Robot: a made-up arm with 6 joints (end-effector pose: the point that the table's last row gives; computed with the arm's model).
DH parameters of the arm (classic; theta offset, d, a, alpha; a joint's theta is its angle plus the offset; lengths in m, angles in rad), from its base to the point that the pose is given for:
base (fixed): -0.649 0 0.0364 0
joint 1: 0.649 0.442 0 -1.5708
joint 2: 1.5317 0 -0.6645 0
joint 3: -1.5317 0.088 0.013 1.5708
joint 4: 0 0.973 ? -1.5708
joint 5: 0 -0.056 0.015 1.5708
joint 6: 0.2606 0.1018 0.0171 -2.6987
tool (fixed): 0.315 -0.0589 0 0
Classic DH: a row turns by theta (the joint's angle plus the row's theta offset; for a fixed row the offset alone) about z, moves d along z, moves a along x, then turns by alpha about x.
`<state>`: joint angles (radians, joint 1 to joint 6).
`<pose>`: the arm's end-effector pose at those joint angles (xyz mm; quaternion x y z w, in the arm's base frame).
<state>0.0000 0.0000 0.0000 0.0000 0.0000 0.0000</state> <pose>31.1 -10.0 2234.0 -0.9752 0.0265 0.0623 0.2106</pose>
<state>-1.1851 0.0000 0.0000 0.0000 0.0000 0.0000</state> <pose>40.9 -19.4 2234.0 -0.7941 0.5666 -0.0659 0.2095</pose>
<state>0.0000 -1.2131 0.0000 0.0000 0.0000 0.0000</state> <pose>-1648.9 -10.0 1071.3 -0.8368 -0.0983 -0.5047 0.1882</pose>
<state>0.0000 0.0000 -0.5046 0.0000 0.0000 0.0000</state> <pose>-517.8 -10.0 2107.0 -0.9599 -0.0269 -0.1831 0.2106</pose>
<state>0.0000 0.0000 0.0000 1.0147 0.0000 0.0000</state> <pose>88.5 38.7 2234.0 -0.8653 -0.4506 0.1568 0.1538</pose>
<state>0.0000 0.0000 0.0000 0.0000 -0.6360 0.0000</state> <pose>-68.5 -10.0 2226.3 -0.9458 -0.0406 -0.2457 0.2083</pose>
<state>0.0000 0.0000 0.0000 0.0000 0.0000 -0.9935</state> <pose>3.8 -20.2 2234.0 -0.8447 0.4881 -0.0456 0.2149</pose>
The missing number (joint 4, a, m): -0.023
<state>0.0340 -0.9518 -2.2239 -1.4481 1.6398 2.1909</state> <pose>-496.3 -84.5 -137.9 -0.0870 0.8076 0.4928 0.3122</pose>
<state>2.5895 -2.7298 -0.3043 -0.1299 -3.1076 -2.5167</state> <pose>284.7 -222.8 -990.4 -0.9827 -0.0817 0.0261 0.1641</pose>
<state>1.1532 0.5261 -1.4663 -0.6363 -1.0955 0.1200</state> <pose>-337.3 -566.8 1548.8 -0.5381 -0.2032 -0.6408 0.5084</pose>
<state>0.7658 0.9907 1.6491 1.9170 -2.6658 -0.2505</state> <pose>631.0 556.9 19.5 -0.6241 0.5750 0.1148 0.5164</pose>
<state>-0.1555 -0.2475 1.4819 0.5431 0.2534 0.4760</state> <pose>921.7 -96.7 1355.6 -0.5507 -0.2183 0.6893 0.4171</pose>
